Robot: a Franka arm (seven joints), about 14 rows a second.
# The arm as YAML. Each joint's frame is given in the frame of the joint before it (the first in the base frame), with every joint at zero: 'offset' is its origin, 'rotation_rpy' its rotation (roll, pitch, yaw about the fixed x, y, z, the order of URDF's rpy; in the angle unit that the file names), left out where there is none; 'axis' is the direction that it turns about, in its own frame. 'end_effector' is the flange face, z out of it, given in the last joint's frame.
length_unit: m
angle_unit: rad
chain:
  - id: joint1
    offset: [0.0, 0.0, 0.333]
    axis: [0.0, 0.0, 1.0]
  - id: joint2
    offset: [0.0, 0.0, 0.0]
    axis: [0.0, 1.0, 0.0]
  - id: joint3
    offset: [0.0, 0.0, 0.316]
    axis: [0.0, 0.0, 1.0]
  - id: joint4
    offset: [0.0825, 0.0, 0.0]
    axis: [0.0, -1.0, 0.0]
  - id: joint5
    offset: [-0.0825, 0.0, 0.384]
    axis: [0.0, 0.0, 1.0]
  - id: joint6
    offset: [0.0, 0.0, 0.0]
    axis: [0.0, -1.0, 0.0]
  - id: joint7
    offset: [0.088, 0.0, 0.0]
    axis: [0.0, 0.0, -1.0]
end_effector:
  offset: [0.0, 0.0, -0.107]
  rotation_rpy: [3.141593, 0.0, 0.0]
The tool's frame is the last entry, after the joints.
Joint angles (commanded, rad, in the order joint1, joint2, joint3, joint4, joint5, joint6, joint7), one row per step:
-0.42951, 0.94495, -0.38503, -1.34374, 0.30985, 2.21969, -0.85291
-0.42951, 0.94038, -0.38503, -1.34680, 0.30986, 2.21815, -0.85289
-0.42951, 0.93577, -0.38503, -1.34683, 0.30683, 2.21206, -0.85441
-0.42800, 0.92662, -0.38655, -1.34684, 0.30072, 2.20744, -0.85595
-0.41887, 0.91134, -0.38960, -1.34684, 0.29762, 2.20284, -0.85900
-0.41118, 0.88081, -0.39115, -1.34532, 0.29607, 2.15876, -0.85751
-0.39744, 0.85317, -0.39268, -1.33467, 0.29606, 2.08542, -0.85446
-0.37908, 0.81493, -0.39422, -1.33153, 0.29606, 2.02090, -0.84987
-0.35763, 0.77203, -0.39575, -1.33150, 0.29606, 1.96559, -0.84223
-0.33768, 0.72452, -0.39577, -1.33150, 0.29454, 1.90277, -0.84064
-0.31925, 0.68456, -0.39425, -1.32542, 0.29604, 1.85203, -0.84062
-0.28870, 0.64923, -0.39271, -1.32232, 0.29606, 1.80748, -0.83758
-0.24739, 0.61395, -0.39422, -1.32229, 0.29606, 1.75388, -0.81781
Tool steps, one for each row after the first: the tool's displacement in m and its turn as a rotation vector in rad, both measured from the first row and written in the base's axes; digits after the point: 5 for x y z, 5 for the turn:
-0.00042, 0.00005, 0.00182, 0.00106, -0.00086, -0.00105
-0.00033, 0.00017, 0.00454, 0.00231, 0.00093, 0.00188
0.00059, 0.00001, 0.01086, -0.00210, 0.00009, 0.00733
0.00544, 0.00321, 0.02177, -0.00863, -0.00767, 0.01916
0.00909, 0.00856, 0.04038, 0.00901, -0.00618, 0.02306
0.01506, 0.01965, 0.05842, 0.04492, 0.00984, 0.03218
0.02166, 0.03327, 0.08163, 0.07426, 0.01656, 0.04360
0.02855, 0.04857, 0.10753, 0.09674, 0.01580, 0.05558
0.03323, 0.06473, 0.13574, 0.12338, 0.01718, 0.07472
0.03865, 0.08029, 0.16207, 0.14328, 0.01086, 0.09673
0.04725, 0.10301, 0.18426, 0.16104, 0.00930, 0.12809
0.05578, 0.13196, 0.20459, 0.18415, 0.01953, 0.15063

